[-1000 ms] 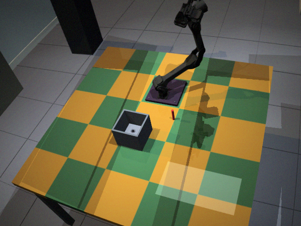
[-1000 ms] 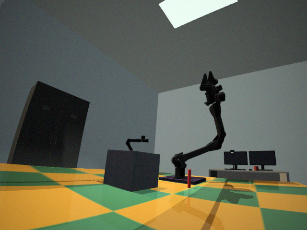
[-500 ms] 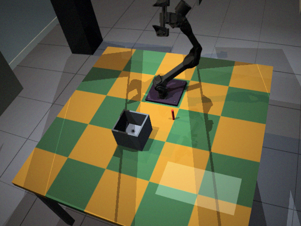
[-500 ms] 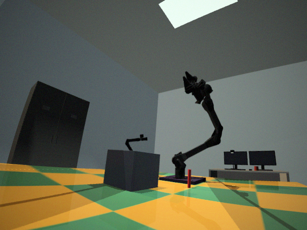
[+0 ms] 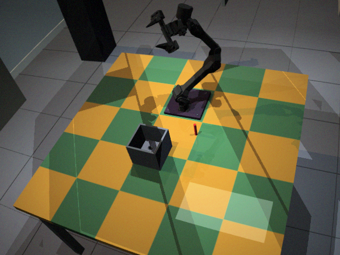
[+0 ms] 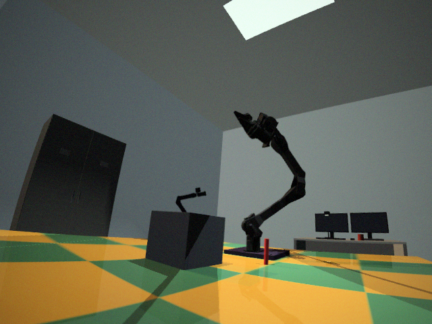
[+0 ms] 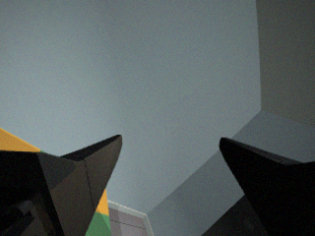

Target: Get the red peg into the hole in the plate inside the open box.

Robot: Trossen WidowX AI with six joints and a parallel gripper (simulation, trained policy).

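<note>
My gripper tip is 2 cm short of the red peg, 15 cm to the right of it and 54 cm above it. Also, from my gripper tip: grey plate 20 cm ahead, 4 cm to the right, 54 cm below.
</note>
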